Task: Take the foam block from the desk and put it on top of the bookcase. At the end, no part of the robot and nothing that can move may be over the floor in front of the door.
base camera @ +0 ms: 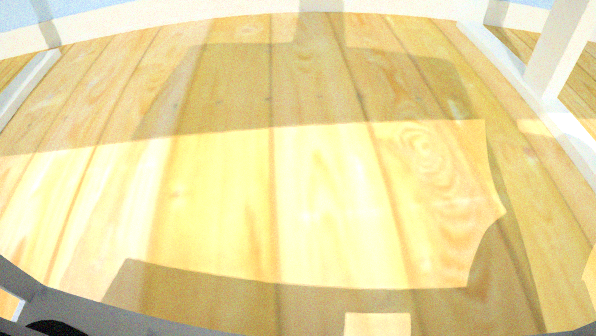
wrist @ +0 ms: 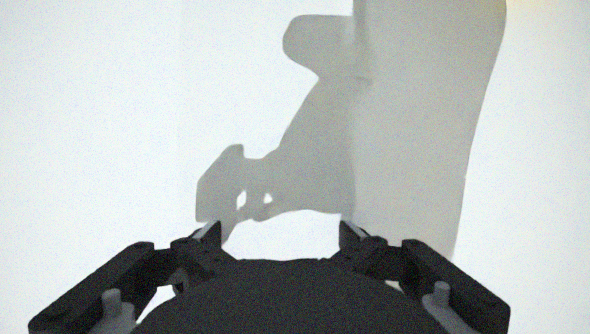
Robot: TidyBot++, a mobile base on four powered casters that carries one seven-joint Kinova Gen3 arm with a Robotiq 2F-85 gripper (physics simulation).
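Frame: origin at the arm's base, x ahead, y left, z up, level; millimetres.
Seen in the pictures: gripper, fingertip midpoint: (wrist: 281,233).
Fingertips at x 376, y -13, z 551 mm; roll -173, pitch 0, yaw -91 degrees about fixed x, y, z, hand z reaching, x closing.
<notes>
A point is followed by its place in that frame.
The white desk top (wrist: 100,125) @[x 456, y 121, z 551 mm] fills the background of the wrist view. My gripper (wrist: 281,233) @[x 376, y -13, z 551 mm] is open, with its two dark fingers wide apart and no object between them. It points down over the desk top, and grey shadows of the arm and gripper lie on the surface ahead of and beside the fingers. The foam block does not show in either view; a faint yellowish tint is at the top right of the wrist view. The bookcase and the door do not show in either view.
In the base camera view, a white desk leg (base camera: 557,55) @[x 645, y -466, z -272 mm] stands at the right, on a long white foot bar (base camera: 505,55). Another white foot bar (base camera: 30,82) @[x 624, y 730, z -379 mm] lies at the left. A white baseboard (base camera: 150,16) @[x 915, y 493, z -364 mm] and blue wall run behind the wooden floor (base camera: 320,200) @[x 362, y -6, z -399 mm].
</notes>
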